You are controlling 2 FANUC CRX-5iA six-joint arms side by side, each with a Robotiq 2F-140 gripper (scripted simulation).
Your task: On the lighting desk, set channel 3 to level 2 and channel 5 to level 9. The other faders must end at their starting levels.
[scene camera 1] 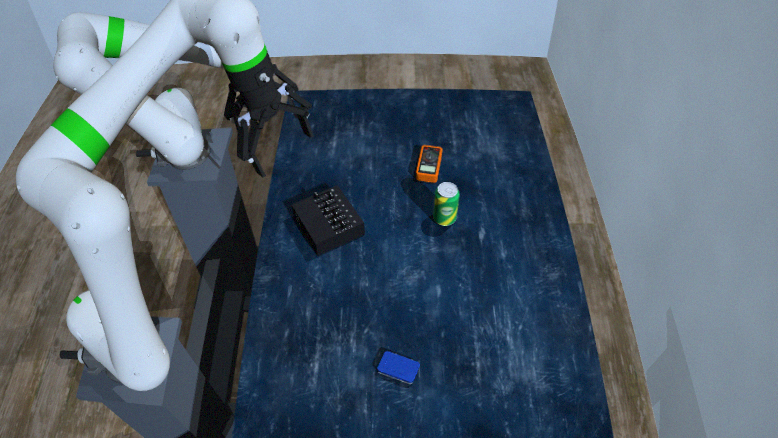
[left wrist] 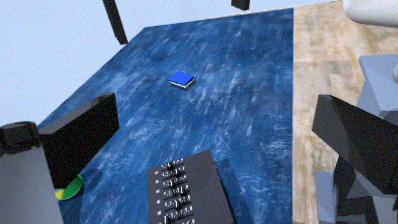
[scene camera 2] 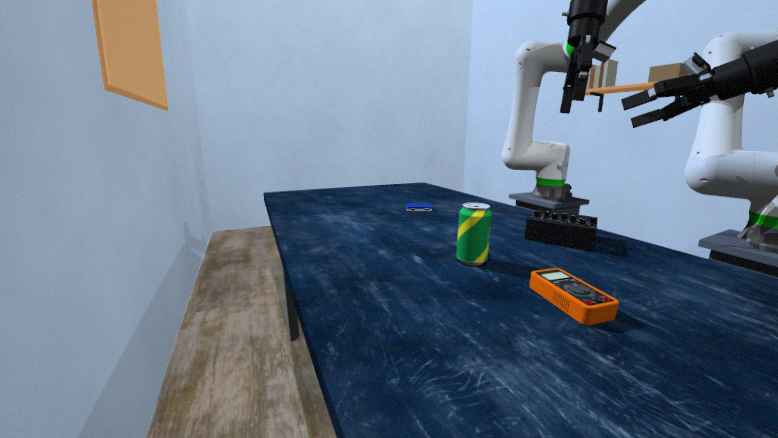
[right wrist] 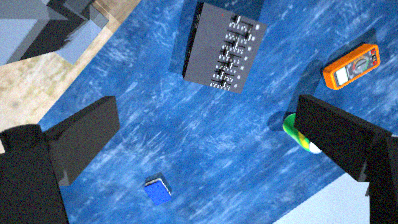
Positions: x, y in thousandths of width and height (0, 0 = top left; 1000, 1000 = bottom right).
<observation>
In view: the left gripper (scene camera 2: 807, 261), the right gripper (scene camera 1: 367, 353) and a blue box (scene camera 1: 504, 834).
The left gripper shows as well in the left wrist view (left wrist: 541, 498). The right gripper shows as well in scene camera 2 (scene camera 2: 733, 245) and in the right wrist view (right wrist: 521, 498).
</observation>
